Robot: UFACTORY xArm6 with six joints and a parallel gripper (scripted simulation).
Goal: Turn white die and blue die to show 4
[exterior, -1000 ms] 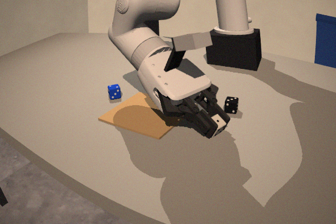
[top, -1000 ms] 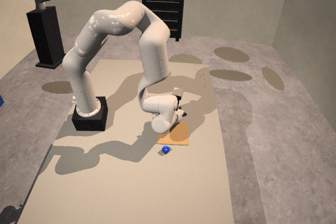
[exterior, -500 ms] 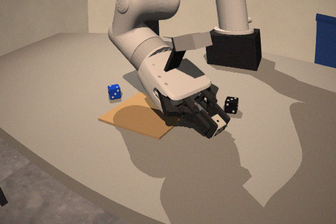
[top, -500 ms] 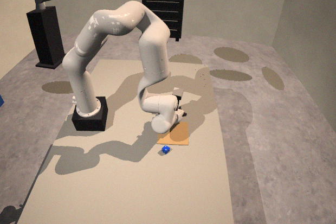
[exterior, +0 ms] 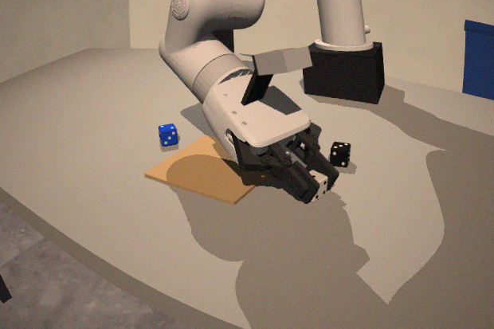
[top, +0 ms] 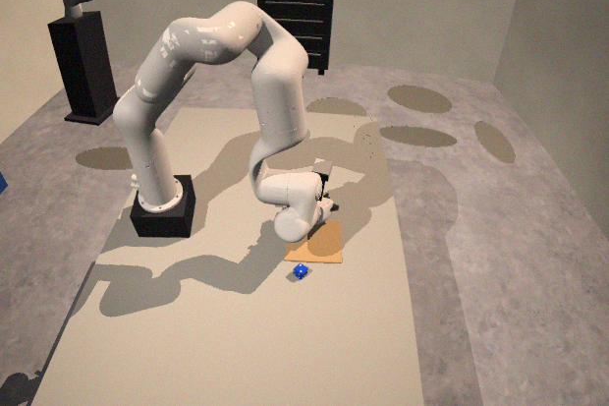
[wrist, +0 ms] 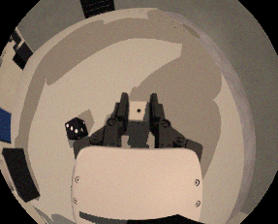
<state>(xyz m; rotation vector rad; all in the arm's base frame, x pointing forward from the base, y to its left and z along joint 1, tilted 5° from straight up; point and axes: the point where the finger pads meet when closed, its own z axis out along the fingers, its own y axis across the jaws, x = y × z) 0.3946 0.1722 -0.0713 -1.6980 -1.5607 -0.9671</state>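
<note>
My hand is 90 mm past the black die, 20 mm to the left of it and 10 mm above it. From my hand the other things lie so: white die (10 mm below); then blue die (250 mm to the right, 10 mm below); then orange mat (10 mm ahead, 140 mm to the right, 20 mm below).
</note>
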